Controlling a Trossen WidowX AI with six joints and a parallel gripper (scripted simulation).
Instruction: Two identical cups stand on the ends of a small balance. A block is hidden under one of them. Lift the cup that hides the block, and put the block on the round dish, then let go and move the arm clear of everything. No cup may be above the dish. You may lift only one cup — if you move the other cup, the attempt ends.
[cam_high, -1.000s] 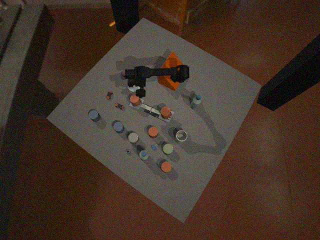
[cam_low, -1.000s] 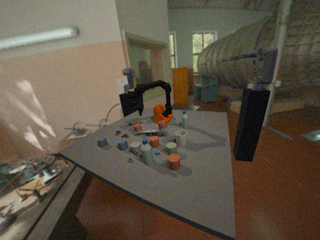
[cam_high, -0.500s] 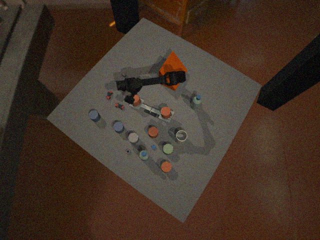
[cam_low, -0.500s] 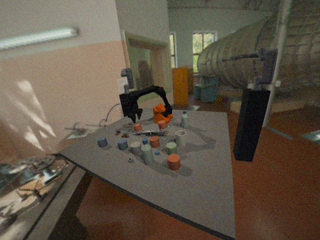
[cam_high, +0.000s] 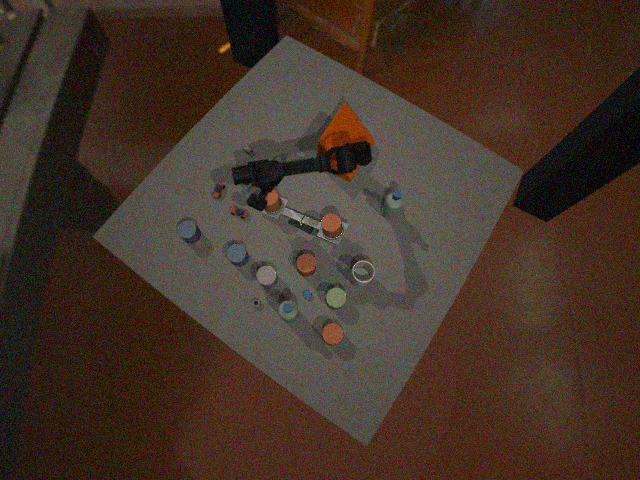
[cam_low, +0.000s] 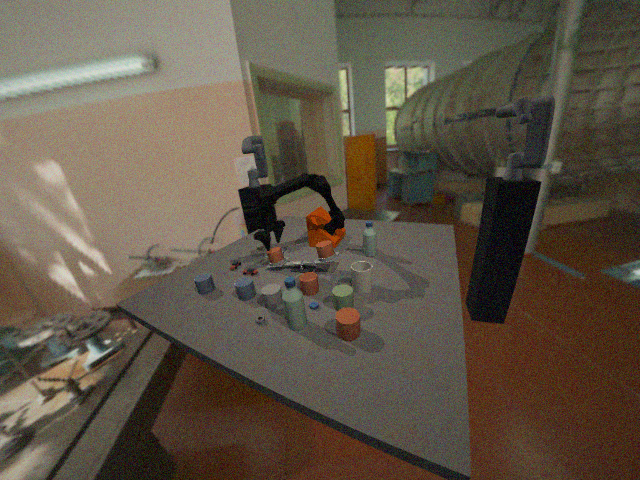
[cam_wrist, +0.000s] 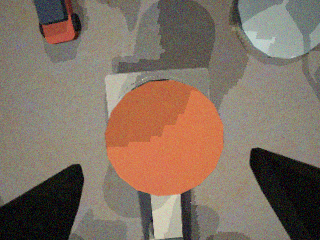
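Right now my gripper tip is 7 cm above the grey block. From my gripper tip the other things lie so: white cup 43 cm to the left, 10 cm ahead, 7 cm below; balance 14 cm to the left, 7 cm below; pale blue round dish 13 cm behind, 11 cm below, 9 cm to the right.
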